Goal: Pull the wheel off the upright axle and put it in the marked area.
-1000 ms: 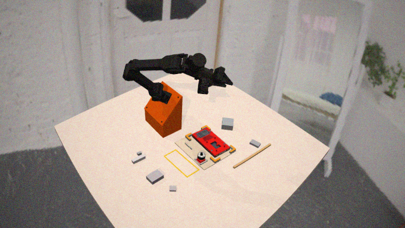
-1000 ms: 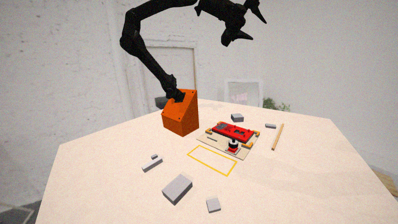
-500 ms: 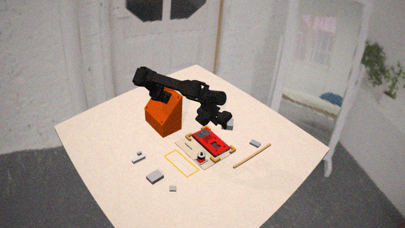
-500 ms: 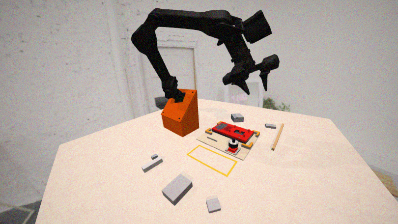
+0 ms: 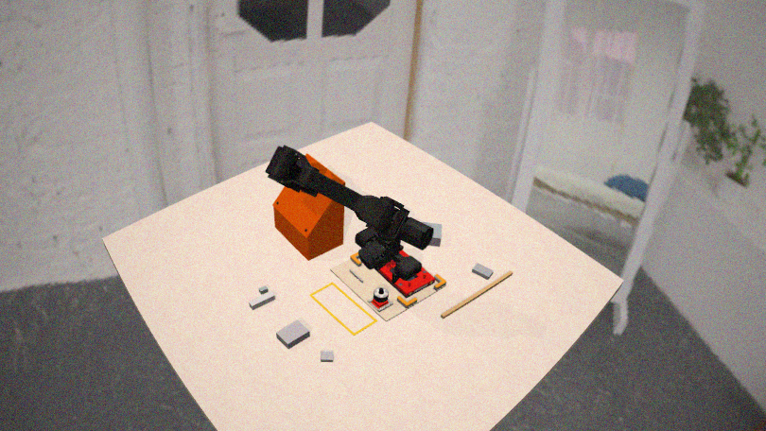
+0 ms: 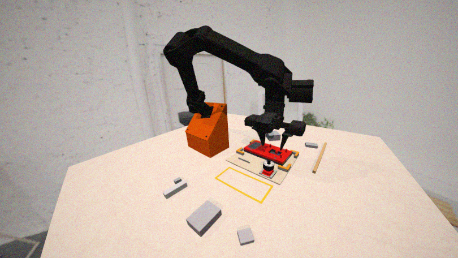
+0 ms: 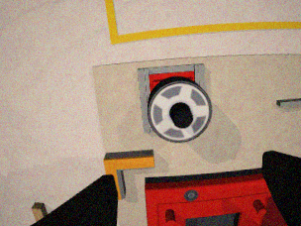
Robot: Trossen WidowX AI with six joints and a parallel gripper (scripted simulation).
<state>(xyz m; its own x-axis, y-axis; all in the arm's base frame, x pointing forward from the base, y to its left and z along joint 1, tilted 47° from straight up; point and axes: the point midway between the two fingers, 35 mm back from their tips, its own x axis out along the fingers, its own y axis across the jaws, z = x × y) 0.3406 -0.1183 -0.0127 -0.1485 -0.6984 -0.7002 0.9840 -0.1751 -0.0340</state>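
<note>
My gripper tip is now 70 mm above the black wheel and 10 mm to the left of it. The rest, counted from my gripper tip: black axle: 70 mm below; wooden stick: 220 mm to the left, 180 mm ahead, 100 mm below.
</note>
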